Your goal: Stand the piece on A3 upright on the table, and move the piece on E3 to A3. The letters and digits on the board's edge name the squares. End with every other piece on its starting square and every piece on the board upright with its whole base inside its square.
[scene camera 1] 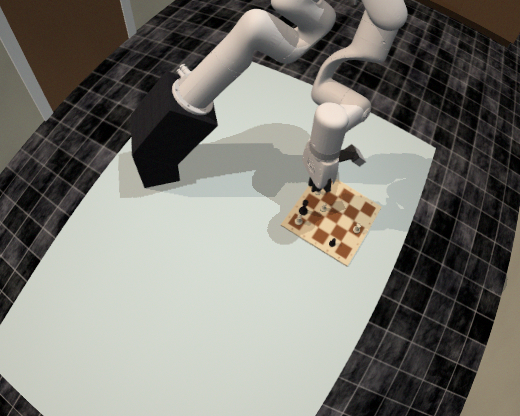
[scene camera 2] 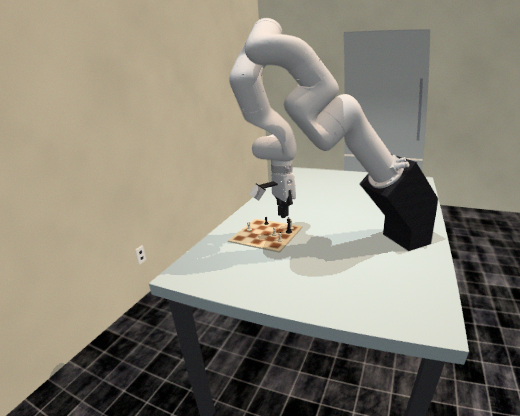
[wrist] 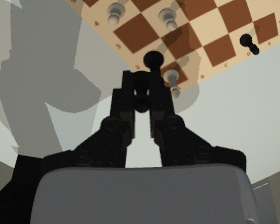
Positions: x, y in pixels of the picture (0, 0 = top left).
Scene:
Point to a chessboard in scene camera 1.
At 346, 207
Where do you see a chessboard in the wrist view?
201, 46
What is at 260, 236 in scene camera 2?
A chessboard.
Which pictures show my gripper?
Scene camera 1, scene camera 2 and the wrist view: all of them.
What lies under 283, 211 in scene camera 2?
My gripper.

